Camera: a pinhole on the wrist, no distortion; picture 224 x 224 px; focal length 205.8 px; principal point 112.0 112.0 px. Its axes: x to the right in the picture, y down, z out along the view. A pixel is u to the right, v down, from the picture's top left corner.
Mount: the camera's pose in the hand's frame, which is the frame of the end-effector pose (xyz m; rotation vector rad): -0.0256 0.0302 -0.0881 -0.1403 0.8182 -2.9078
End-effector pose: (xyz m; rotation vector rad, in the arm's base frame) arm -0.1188 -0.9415 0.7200 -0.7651 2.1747 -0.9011
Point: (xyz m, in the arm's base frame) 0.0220 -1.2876 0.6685
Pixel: 43.4 125.9
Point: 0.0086 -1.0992 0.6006
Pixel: 63.7 47.1
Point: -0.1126 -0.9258 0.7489
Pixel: 135.4 113.6
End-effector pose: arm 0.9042 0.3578 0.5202 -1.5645 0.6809 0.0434
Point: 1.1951 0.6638 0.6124
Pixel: 93.8 95.7
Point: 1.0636 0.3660 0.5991
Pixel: 32.6 185.3
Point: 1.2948 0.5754 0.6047
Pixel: 48.5 122.4
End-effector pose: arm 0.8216 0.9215 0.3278 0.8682 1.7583 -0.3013
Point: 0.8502 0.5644 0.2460
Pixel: 162.5 134.8
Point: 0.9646 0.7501 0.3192
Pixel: 171.6 26.1
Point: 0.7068 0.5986 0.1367
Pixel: 104.6 200.9
